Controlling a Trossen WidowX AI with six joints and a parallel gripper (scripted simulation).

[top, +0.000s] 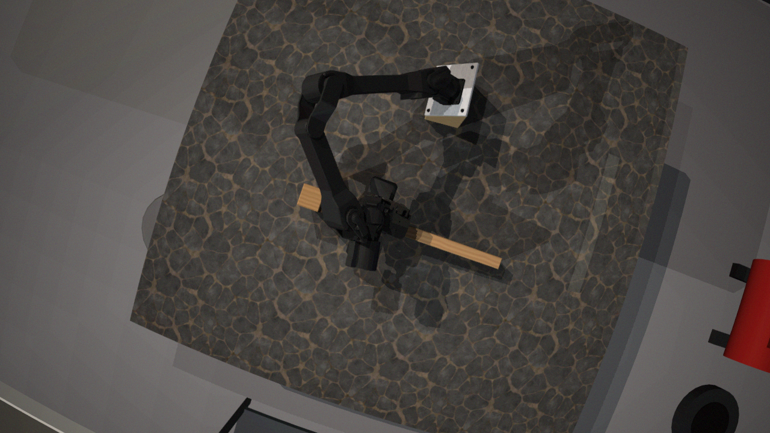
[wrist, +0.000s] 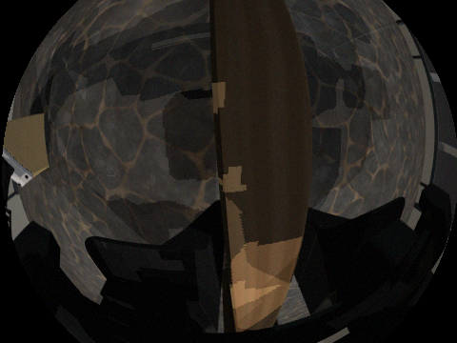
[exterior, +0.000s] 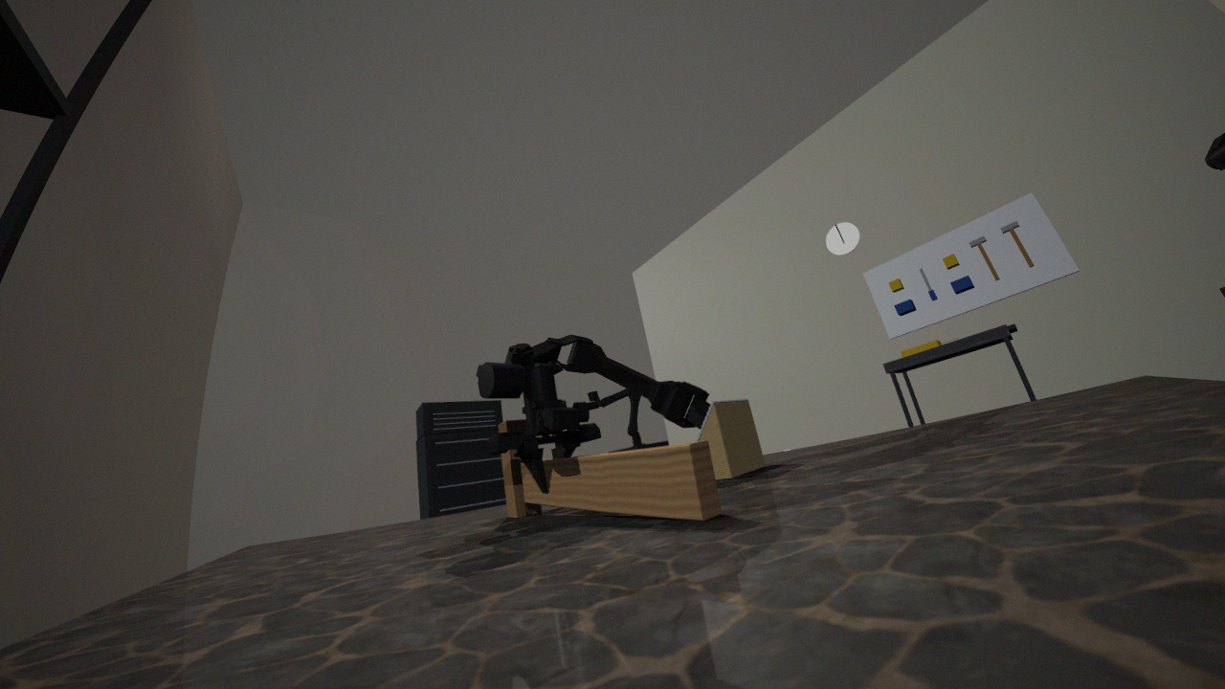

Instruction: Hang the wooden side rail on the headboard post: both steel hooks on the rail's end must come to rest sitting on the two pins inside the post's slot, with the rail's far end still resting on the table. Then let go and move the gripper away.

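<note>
My gripper tip is 140 mm to the left of the headboard post, 40 mm below it and 10 mm past it.
</note>
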